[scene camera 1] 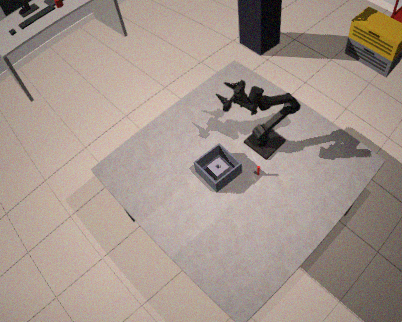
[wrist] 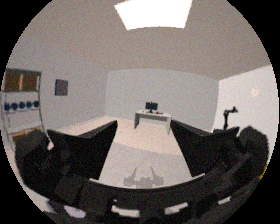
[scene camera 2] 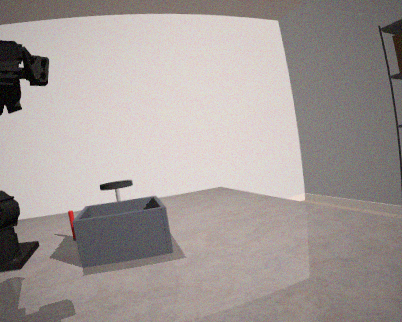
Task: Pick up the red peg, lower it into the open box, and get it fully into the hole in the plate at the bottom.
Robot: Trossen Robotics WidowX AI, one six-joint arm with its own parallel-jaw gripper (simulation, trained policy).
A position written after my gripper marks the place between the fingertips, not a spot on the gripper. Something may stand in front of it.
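There is a grey box (scene camera 2: 113, 232) in what I see, and scene camera 1 shows me the grey box (scene camera 1: 200, 164) as well. I see my gripper (wrist: 144, 123) too.
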